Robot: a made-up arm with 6 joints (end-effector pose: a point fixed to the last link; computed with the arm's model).
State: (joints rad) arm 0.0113 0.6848 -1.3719 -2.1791 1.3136 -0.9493
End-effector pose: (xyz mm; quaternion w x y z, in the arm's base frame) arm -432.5 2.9 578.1 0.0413 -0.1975 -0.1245 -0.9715
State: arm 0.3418 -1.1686 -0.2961 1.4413 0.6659 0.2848
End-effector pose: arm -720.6 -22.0 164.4 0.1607 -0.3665 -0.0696 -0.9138
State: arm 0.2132 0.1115 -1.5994 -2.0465 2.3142 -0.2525
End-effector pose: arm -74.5 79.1 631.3 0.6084 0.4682 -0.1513 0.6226
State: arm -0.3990 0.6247 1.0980 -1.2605 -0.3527 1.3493
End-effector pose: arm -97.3 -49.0 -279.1 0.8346 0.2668 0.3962 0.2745
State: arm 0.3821 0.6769 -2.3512 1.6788 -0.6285 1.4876
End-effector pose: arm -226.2 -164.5 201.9 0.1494 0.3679 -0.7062 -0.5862
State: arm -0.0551 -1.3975 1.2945 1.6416 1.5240 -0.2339
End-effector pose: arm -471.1 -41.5 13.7 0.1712 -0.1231 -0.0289 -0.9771
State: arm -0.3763 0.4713 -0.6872 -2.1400 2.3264 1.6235
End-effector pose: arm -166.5 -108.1 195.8 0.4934 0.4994 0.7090 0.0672
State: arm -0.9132 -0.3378 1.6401 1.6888 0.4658 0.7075
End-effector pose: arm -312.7 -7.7 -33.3 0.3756 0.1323 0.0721 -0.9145
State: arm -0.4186 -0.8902 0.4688 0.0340 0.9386 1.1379
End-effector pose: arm -297.5 -373.6 -30.7 0.5096 0.3416 -0.5598 -0.5570
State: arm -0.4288 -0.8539 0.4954 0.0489 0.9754 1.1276
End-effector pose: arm -278.0 -376.9 -26.9 0.5116 0.3528 -0.5655 -0.5422
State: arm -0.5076 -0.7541 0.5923 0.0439 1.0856 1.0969
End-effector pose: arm -203.1 -386.9 7.3 0.5358 0.3925 -0.5798 -0.4718
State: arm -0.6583 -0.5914 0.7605 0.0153 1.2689 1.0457
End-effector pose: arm -88.2 -372.4 66.1 0.5679 0.4583 -0.5833 -0.3566
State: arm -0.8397 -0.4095 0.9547 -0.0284 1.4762 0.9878
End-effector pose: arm 7.8 -321.6 117.0 0.5866 0.5268 -0.5612 -0.2518
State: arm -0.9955 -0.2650 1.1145 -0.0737 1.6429 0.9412
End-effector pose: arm 54.7 -270.0 143.9 0.5926 0.5744 -0.5304 -0.1937
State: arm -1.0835 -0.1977 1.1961 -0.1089 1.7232 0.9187
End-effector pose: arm 70.3 -243.1 155.8 0.5956 0.5960 -0.5110 -0.1703
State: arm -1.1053 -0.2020 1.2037 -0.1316 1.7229 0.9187
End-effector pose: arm 76.4 -237.3 162.1 0.5996 0.6004 -0.5046 -0.1594
